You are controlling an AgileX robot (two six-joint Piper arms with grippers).
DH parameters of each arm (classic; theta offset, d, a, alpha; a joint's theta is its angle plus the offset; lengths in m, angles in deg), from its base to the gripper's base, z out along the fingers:
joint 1: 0 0.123 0 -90
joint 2: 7.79 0 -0.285 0
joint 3: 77.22 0 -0.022 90
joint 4: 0 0.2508 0 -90
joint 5: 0 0 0.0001 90
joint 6: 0 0.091 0 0
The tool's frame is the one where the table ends.
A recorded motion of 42 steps. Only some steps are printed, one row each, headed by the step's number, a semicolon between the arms.
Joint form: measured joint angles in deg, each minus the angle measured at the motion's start. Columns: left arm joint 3, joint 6, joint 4, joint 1, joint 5, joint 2; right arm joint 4, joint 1, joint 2, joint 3, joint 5, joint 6.
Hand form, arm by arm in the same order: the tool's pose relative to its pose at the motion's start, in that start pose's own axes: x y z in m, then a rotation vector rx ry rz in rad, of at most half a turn. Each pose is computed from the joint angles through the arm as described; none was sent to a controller.
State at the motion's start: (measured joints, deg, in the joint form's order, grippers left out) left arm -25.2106 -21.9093 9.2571 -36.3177 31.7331 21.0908; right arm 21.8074 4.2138 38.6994 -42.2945 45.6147 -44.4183
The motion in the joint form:
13: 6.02 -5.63 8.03 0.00 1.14 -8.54; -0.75 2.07 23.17 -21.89 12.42 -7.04
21: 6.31 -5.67 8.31 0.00 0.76 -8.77; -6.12 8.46 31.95 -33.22 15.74 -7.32
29: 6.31 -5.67 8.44 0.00 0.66 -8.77; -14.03 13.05 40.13 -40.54 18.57 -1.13
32: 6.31 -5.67 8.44 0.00 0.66 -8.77; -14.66 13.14 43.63 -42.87 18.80 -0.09
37: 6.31 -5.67 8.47 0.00 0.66 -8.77; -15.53 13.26 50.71 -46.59 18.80 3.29
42: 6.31 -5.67 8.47 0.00 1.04 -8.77; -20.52 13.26 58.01 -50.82 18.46 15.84
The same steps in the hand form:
13: 0.0274 0.0148 -0.0088 -0.0661 -0.0557 0.0148; -0.0693 -0.0396 0.0459 -0.1924 0.1612 -0.1471
21: 0.0281 0.0151 -0.0086 -0.0657 -0.0617 0.0186; -0.1087 -0.0421 0.0675 -0.2370 0.1862 -0.2934
29: 0.0279 0.0151 -0.0086 -0.0660 -0.0638 0.0206; -0.1264 -0.0422 0.1003 -0.2316 0.2952 -0.3213
32: 0.0279 0.0151 -0.0086 -0.0660 -0.0638 0.0206; -0.1298 -0.0454 0.1174 -0.2355 0.3226 -0.3085
37: 0.0279 0.0151 -0.0086 -0.0663 -0.0639 0.0210; -0.1305 -0.0496 0.1560 -0.2458 0.3860 -0.2546
42: 0.0284 0.0154 -0.0086 -0.0694 -0.0580 0.0208; -0.1266 -0.0590 0.1960 -0.1606 0.4843 -0.0914

